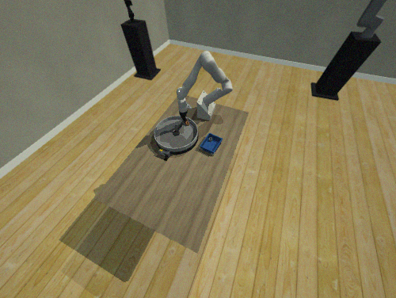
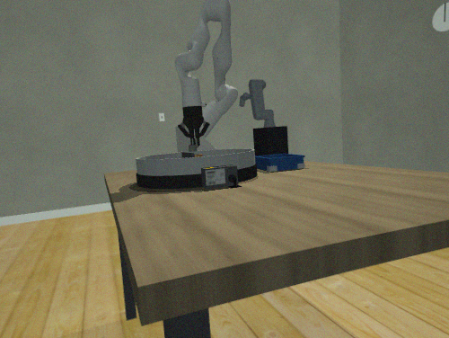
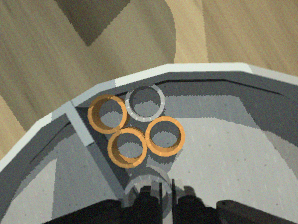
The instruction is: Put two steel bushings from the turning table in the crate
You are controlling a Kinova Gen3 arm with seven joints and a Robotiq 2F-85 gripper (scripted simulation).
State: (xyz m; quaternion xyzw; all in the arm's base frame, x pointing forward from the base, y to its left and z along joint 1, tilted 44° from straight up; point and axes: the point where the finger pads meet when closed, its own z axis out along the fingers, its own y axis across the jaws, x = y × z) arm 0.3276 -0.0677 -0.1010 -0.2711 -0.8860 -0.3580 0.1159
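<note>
The blue crate lies 310 mm to the left of my hand, 100 mm below it and 100 mm ahead of it. From my hand the other things lie so: grey turning table: 130 mm ahead, 80 mm below, 40 mm to the right.
</note>
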